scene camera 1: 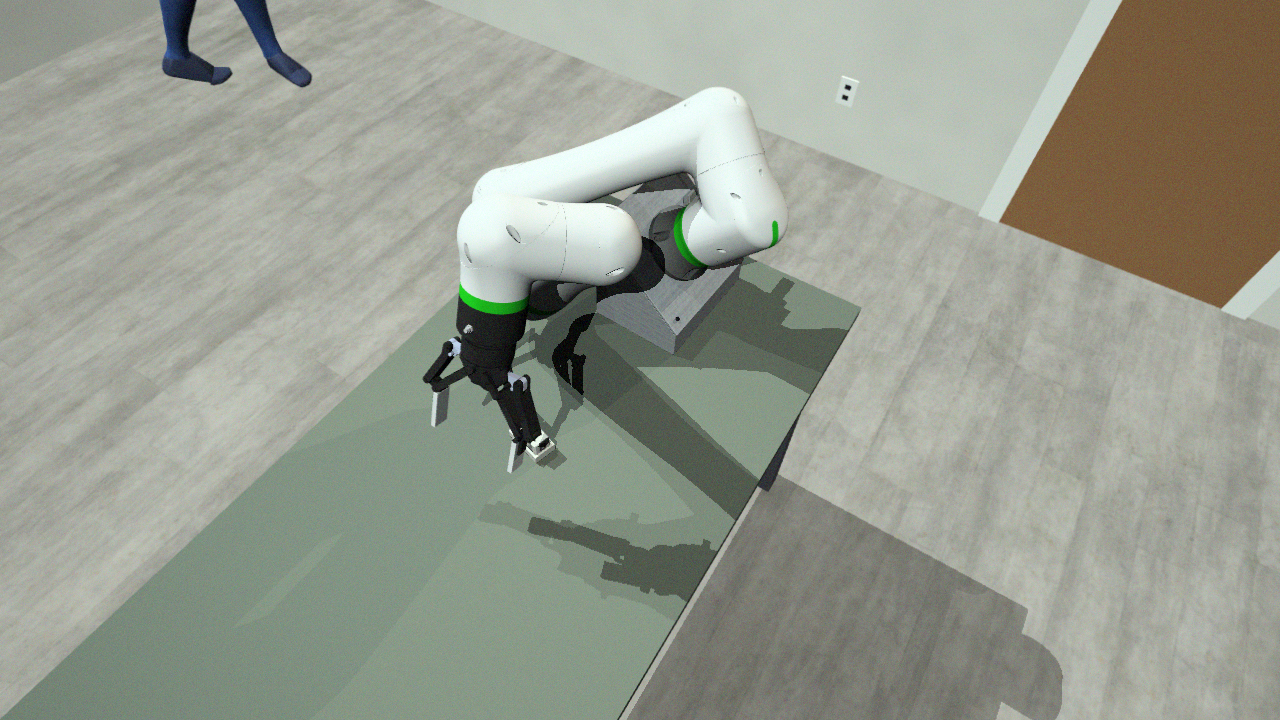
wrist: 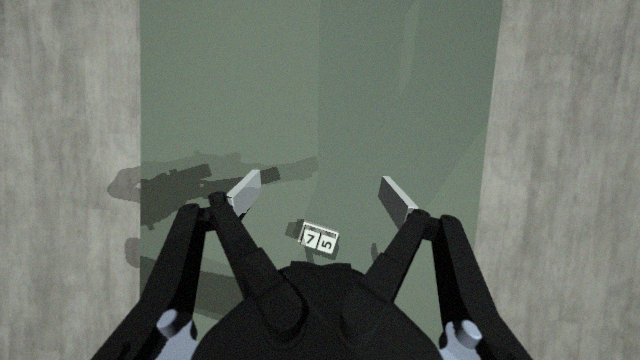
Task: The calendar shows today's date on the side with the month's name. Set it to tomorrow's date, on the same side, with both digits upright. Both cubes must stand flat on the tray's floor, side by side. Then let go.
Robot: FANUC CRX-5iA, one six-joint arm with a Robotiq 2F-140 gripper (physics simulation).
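Frame: origin at the arm's base, x back, y right, z up, level; metres.
Seen in the pictures: gripper, fingertip midpoint: (scene camera 1: 476,444) (wrist: 320,183); arm's base, origin of the base link: (scene camera 1: 678,244).
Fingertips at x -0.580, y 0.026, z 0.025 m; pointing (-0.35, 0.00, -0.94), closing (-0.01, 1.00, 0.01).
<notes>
Pixels of each thing's middle, then the offset from my fingertips to it. "spot": a spot on its surface instead. Level surfaces: height alone.
- calendar, body centre: (scene camera 1: 537,440) (wrist: 310,236) dx +0.121, dy -0.011, dz -0.148 m
- tray, surface spot: (wrist: 321,225) spot: dx +0.104, dy +0.011, dz -0.170 m
- left cube, surface spot: (wrist: 310,238) spot: dx +0.119, dy -0.010, dz -0.132 m
- right cube, body centre: (wrist: 326,241) dx +0.130, dy +0.022, dz -0.148 m
- green table, its level: dz -0.175 m
The calendar (scene camera 1: 541,447) is a small white tray on the table, partly hidden behind one finger in the scene view. In the wrist view, its two white cubes sit side by side in the tray (wrist: 321,224). The left cube (wrist: 310,238) shows a 7 on top and the right cube (wrist: 327,243) a 5, both turned sideways. The digits on the cubes' side faces and the month's name cannot be read. My gripper (scene camera 1: 475,444) (wrist: 320,183) is wide open and empty, pointing down above the table. In the wrist view the calendar shows between and below the fingertips.
The green table (scene camera 1: 429,608) (wrist: 225,100) has its long edges over the wood floor. The arm's grey pedestal (scene camera 1: 680,313) stands at the table's back end, behind the calendar. Dark shadows of the arm and gripper lie across the table. A person's legs (scene camera 1: 259,26) show at the far upper left.
</notes>
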